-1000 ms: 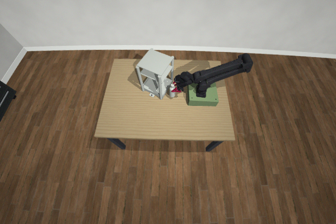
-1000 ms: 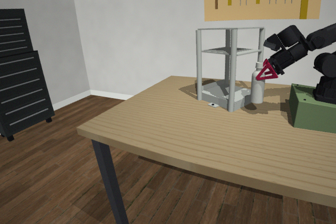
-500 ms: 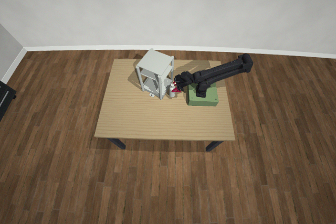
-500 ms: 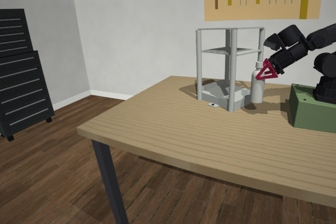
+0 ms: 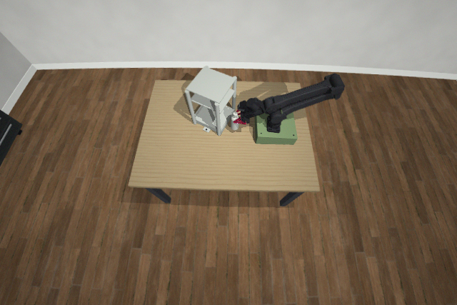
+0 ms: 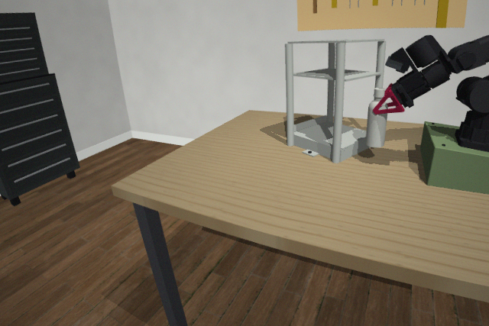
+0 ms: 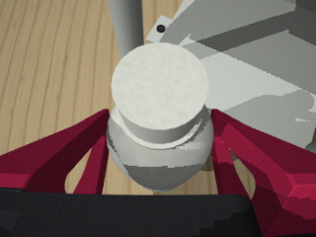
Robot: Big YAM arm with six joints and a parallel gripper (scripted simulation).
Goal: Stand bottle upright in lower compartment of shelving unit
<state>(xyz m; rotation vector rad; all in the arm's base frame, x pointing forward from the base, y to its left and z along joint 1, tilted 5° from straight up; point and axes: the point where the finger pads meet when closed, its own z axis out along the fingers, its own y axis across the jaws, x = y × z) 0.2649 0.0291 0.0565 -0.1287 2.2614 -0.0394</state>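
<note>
My hand is 16 cm short of the shelving unit, 11 cm to the left of it and 1 cm below it. From my hand the other things lie so: white bottle right at my hand.
</note>
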